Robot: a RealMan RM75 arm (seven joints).
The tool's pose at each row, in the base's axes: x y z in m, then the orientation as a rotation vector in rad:
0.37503 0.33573 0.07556 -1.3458 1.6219 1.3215
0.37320 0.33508 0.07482 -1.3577 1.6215 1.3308
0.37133 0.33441 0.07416 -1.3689 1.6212 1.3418
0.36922 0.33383 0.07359 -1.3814 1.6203 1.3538
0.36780 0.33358 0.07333 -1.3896 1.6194 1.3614
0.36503 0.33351 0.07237 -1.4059 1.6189 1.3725
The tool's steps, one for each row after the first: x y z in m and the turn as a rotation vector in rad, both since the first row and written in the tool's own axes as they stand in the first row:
0.00137 0.00155 -0.00019 -0.0120 0.0063 0.0010
0.00268 0.00317 -0.00041 -0.0248 0.0121 0.0031
0.00395 0.00504 -0.00055 -0.0389 0.0182 0.0049
0.00464 0.00633 -0.00054 -0.0480 0.0221 0.0059
0.00628 0.00870 0.00000 -0.0632 0.0312 0.0067

